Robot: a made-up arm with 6 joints.
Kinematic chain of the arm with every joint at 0, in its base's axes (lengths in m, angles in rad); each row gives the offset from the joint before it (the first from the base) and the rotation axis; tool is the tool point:
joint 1: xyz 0 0 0.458 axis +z
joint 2: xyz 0.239 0 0 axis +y
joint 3: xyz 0 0 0.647 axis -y
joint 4: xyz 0 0 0.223 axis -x
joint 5: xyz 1.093 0 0 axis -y
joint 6: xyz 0.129 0 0 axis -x
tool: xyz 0 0 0
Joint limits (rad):
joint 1: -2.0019..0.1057
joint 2: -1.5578..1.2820
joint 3: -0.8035..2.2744
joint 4: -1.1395..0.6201
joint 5: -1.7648..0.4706
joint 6: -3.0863..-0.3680
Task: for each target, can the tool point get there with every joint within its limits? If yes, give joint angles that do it. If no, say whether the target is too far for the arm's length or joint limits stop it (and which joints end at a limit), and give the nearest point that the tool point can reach.
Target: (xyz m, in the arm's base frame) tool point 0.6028 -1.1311 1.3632
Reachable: yes | joints -1.0634 -0.2623 -0.2309 -0.8685 0.2330 -0.9472
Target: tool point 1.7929 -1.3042 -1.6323
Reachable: no: too far | nearest point 1.2107 -0.8807 -0.4263 | short by 1.405 m
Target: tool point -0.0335 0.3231 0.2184
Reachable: no: joint limits stop it (at a limit: joint 1, joint 2, joint 3, joint 5) | nearest point 0.4185 0.0943 -0.3399 | short by 0.754 m
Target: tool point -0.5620 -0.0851 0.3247
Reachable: no: joint limits stop it (at a limit: joint 3, joint 4, joint 5) | nearest point -1.3165 -0.1994 0.1988 | short by 0.773 m
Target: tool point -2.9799 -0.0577 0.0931
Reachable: no: too far | nearest point -1.6393 -0.0317 0.2877 | short by 1.355 m
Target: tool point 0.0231 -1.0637 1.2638
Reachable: yes | joints -1.5637 -0.5317 -0.4241 -0.1541 -0.9030 -0.5920
